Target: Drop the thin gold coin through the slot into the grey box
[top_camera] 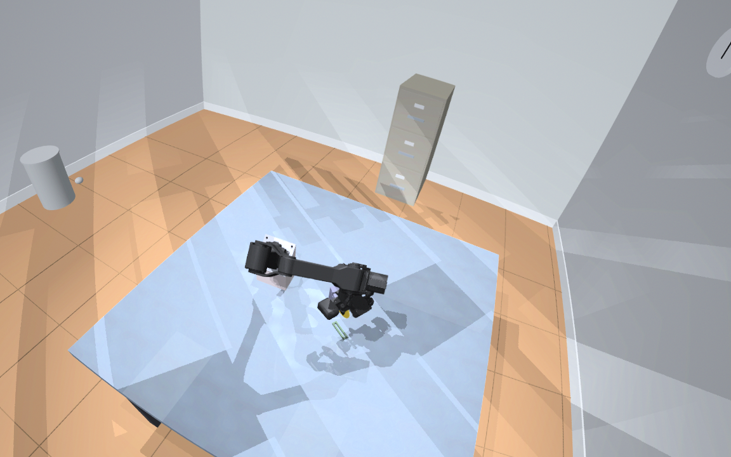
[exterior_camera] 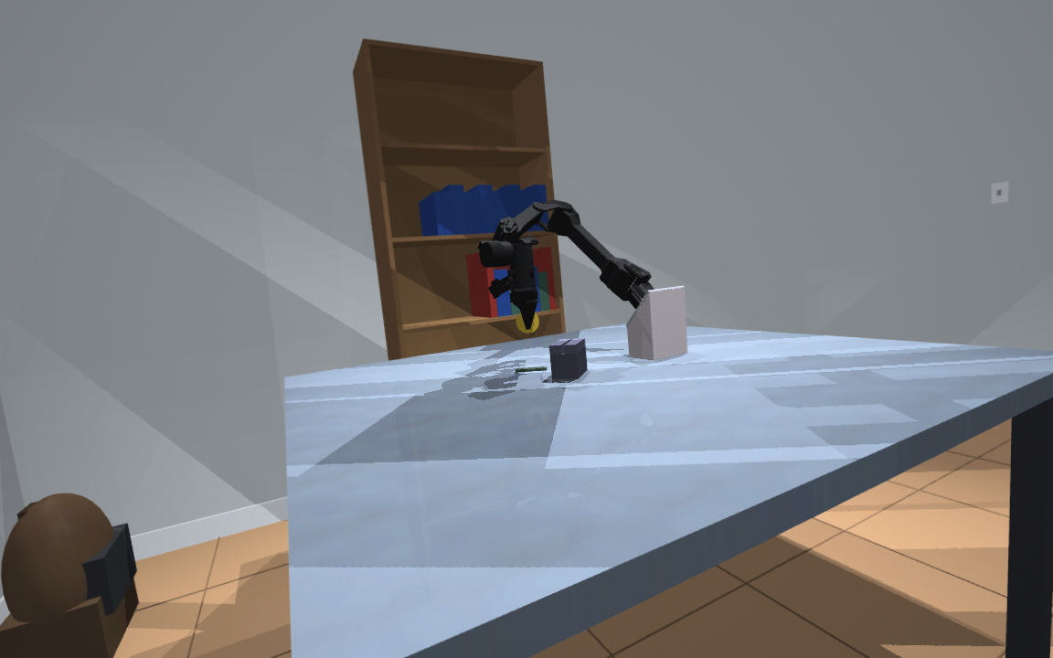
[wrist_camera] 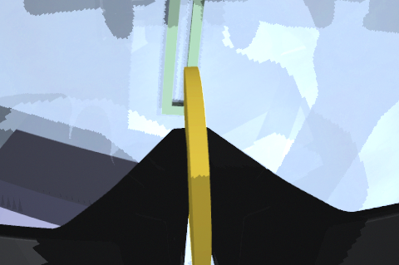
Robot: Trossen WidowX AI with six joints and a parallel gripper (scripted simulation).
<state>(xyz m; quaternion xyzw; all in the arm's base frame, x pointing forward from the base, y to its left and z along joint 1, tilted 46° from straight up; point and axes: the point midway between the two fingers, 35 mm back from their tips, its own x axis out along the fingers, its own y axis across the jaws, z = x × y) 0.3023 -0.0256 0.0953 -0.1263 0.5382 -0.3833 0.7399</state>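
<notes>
Right now the gold coin is 20 mm above my gripper tip.
</notes>
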